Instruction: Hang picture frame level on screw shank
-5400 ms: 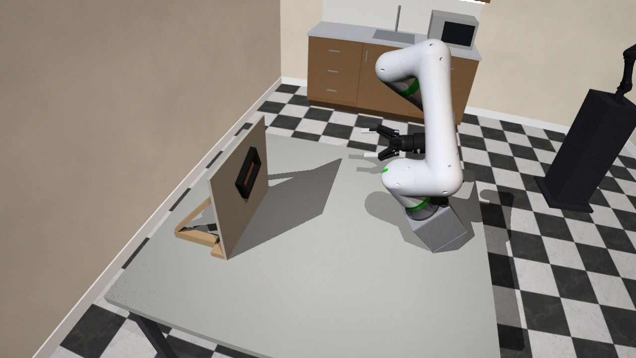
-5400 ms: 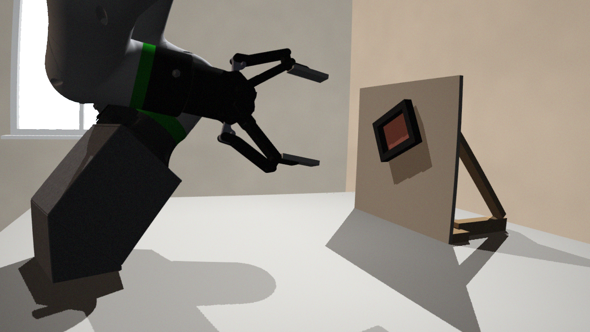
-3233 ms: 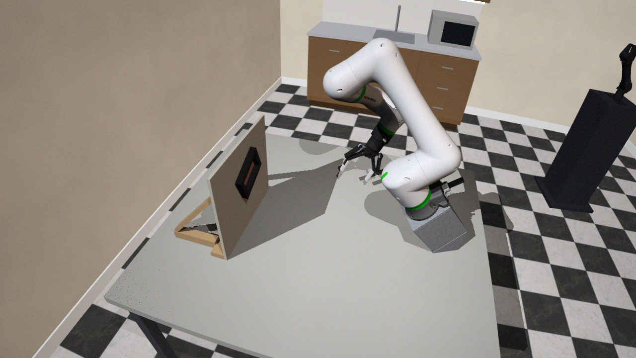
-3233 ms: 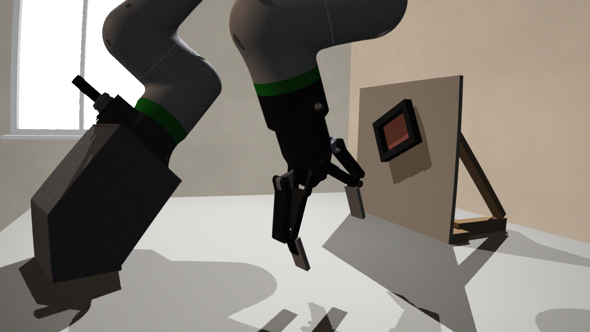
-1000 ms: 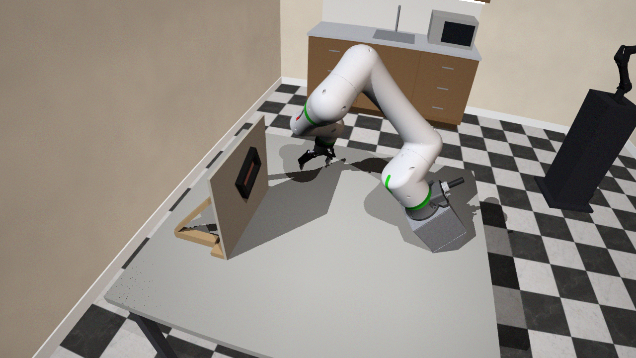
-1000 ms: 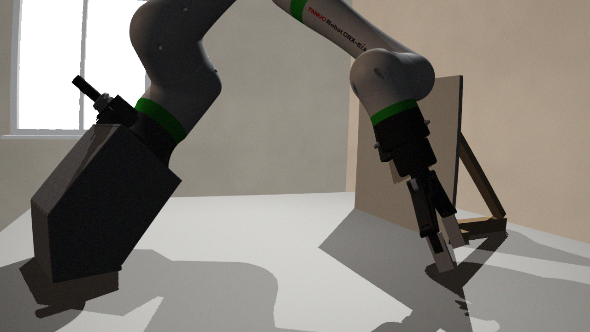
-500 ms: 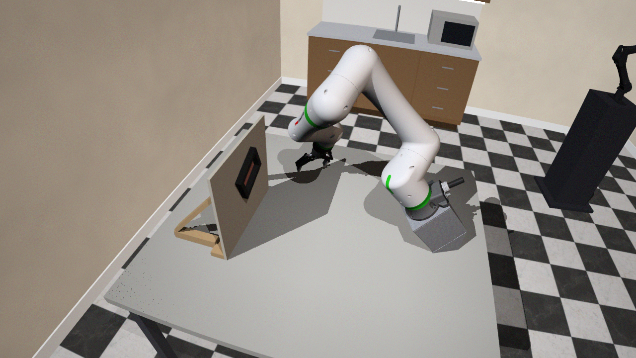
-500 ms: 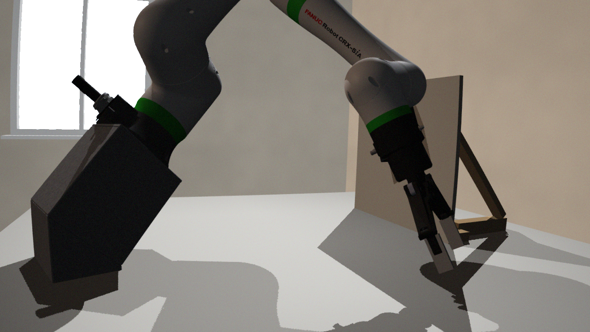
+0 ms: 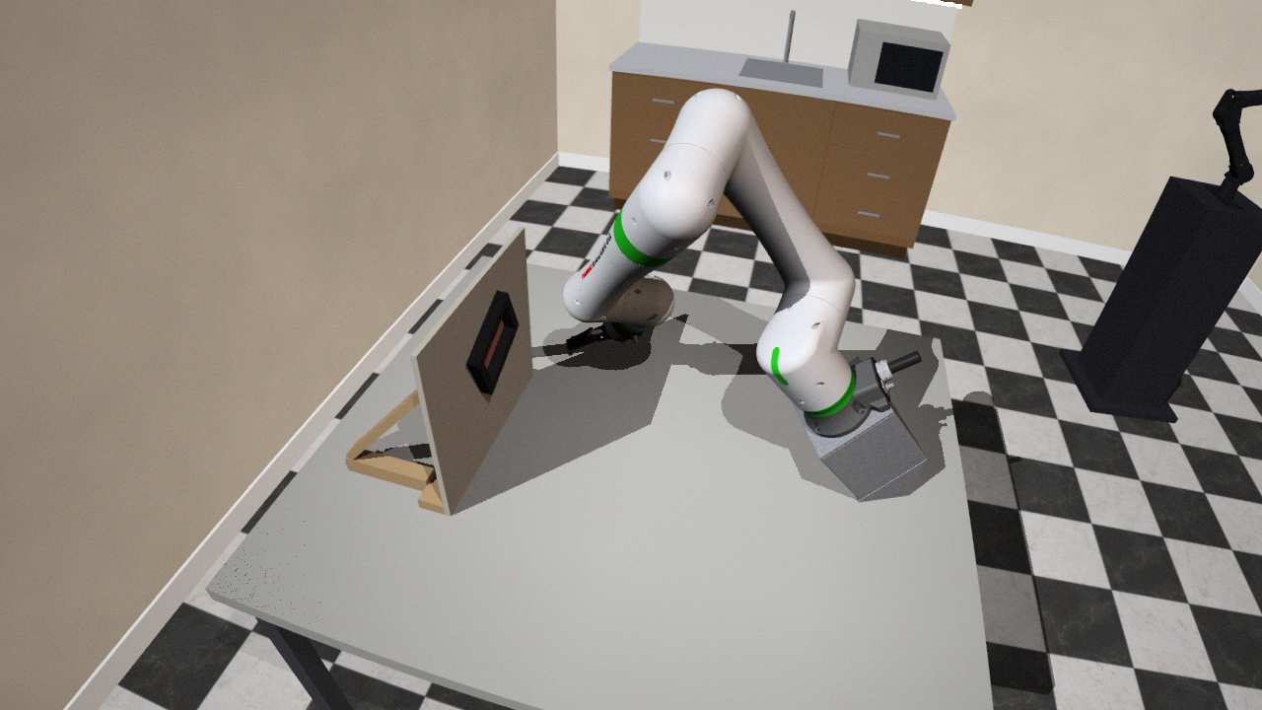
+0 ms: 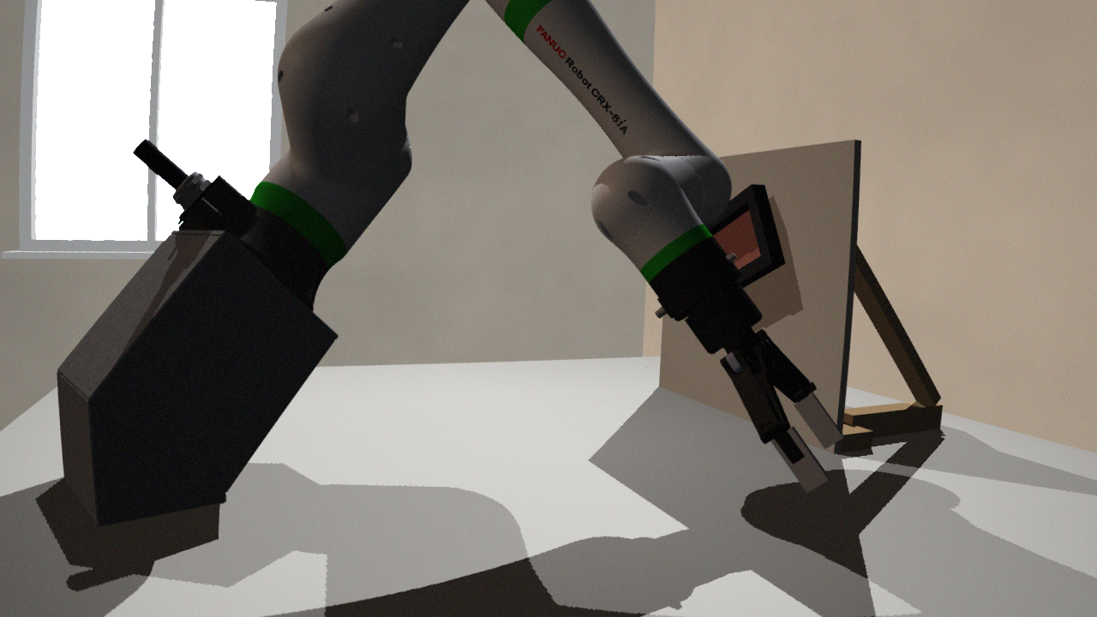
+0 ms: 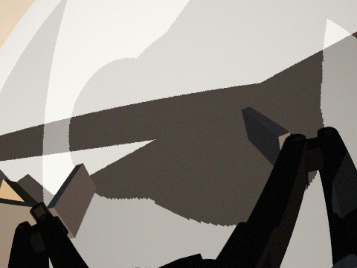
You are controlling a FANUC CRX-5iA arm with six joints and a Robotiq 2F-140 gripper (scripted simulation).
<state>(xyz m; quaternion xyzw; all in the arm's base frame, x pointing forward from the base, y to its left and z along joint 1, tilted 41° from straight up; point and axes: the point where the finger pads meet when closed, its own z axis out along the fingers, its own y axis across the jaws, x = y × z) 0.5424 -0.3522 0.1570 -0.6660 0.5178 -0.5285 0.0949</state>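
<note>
Right now my hand is 150 mm short of the black picture frame, 330 mm to the right of it and 230 mm below it. Also, from my hand: tan board (170 mm ahead, 340 mm to the left, 160 mm above).
</note>
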